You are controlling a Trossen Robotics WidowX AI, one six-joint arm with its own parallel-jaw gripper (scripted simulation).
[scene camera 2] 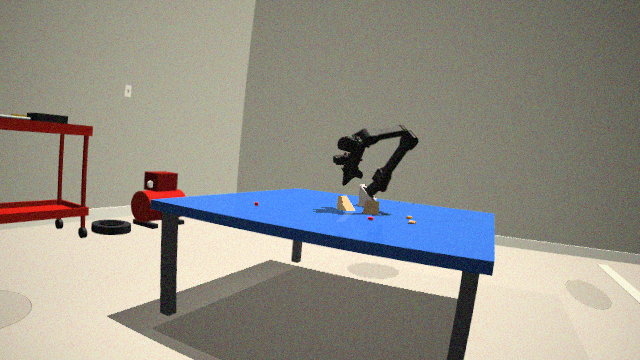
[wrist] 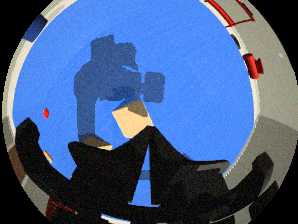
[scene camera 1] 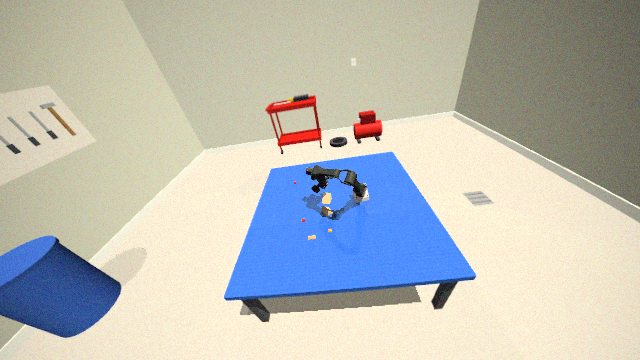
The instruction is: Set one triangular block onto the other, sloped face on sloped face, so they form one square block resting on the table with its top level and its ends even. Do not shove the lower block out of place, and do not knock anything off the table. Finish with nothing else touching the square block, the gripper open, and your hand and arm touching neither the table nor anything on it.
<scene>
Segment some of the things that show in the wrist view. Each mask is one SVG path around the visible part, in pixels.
My gripper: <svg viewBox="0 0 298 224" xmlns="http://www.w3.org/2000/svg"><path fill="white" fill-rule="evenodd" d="M16 127L16 149L29 179L49 194L49 197L78 212L74 214L56 206L55 216L51 217L52 224L110 224L106 218L101 217L102 214L130 221L130 224L164 224L181 221L182 224L210 224L210 221L213 221L213 224L235 224L234 213L251 204L250 224L266 208L278 190L277 181L273 181L265 190L274 169L269 153L263 152L255 157L249 175L229 190L222 175L230 167L230 161L186 159L154 125L146 125L136 136L130 137L128 143L110 151L71 141L68 149L77 167L72 173L72 179L68 180L49 164L47 156L41 151L40 133L35 121L27 117L19 127ZM149 149L152 206L130 205L128 202L133 201L142 164Z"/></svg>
A triangular block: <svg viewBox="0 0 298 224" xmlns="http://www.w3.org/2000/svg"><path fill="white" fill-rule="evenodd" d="M140 99L122 105L121 108L112 111L112 115L116 119L118 127L124 132L125 137L136 136L146 125L154 125L144 101Z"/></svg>
</scene>
